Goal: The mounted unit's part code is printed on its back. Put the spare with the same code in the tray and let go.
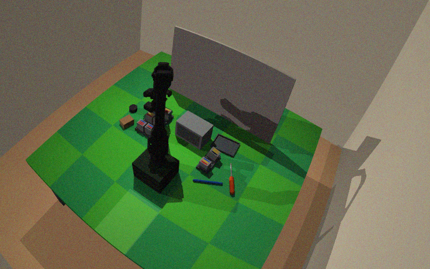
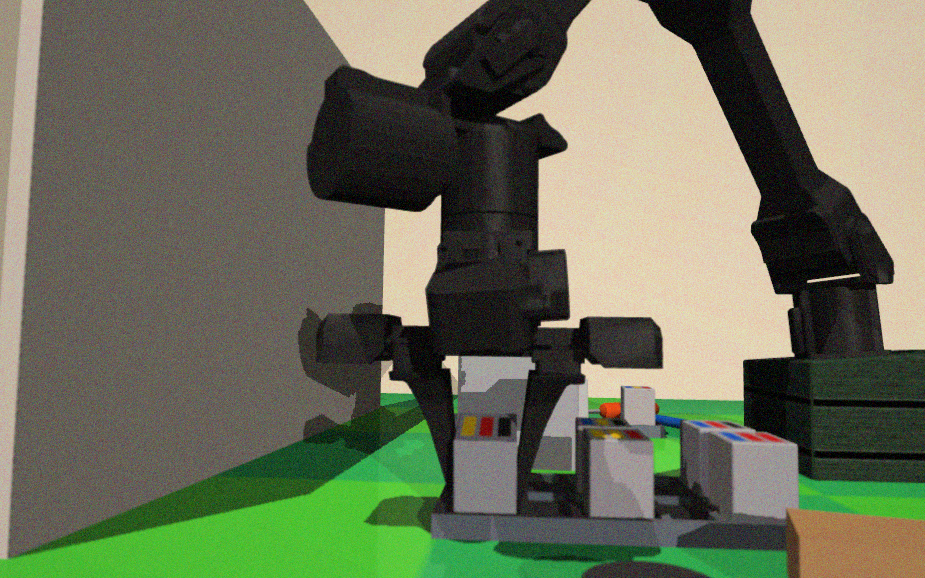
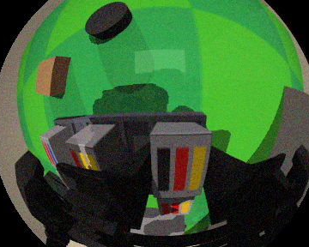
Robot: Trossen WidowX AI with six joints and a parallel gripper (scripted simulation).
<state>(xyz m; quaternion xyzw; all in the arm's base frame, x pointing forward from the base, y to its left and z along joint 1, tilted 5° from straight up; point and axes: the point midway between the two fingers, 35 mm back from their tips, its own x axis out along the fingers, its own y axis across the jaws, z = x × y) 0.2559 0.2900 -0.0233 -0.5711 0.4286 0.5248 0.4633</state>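
Now: gripper tip 110 mm short of the dark flat tray, 410 mm to the left of it and 10 mm above it. Also, from my gripper tip: black puck: 90 mm behind, 120 mm to the left, 10 mm below; then brown block: 180 mm behind, 60 mm to the left; then grey spare block: 30 mm above.
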